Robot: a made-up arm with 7 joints. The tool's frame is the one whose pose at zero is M.
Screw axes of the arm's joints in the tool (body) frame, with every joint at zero. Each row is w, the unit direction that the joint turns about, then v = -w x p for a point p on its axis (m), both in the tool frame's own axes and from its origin. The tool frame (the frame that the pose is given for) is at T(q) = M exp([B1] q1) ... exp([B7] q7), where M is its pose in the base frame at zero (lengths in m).
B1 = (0, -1, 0, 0.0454, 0, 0.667)
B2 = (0, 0, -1, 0.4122, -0.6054, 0)
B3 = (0, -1, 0, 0.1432, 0, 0.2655)
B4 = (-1, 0, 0, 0, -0.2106, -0.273)
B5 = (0, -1, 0, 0.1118, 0, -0.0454)
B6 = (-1, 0, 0, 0, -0.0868, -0.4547)
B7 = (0, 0, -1, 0.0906, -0.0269, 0)
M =
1 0 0 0.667
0 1 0 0.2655
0 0 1 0.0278
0 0 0 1
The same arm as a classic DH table. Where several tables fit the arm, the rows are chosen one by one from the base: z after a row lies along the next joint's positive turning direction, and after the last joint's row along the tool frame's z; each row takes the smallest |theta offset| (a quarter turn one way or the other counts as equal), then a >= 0, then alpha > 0; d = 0 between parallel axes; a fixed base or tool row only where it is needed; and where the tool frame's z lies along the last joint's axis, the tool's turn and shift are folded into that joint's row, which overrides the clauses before.
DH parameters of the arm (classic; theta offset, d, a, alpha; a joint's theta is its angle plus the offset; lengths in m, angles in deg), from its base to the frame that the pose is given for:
base (fixed): 0.00 0.0732 0.0000 90.00
joint 1: 0.00 0.1467 0.0616 90.00
joint 2: 0.00 -0.0978 0.3399 -90.00
joint 3: 90.00 -0.1392 0.0674 -90.00
joint 4: 0.00 -0.3109 -0.0988 90.00
joint 5: 0.00 0.1817 -0.0250 -90.00
joint 6: 90.00 0.0723 0.3641 -90.00
joint 7: 16.54 0.0000 0.0945 180.00
tool (fixed): -73.46 -0.0868 0.0000 0.00

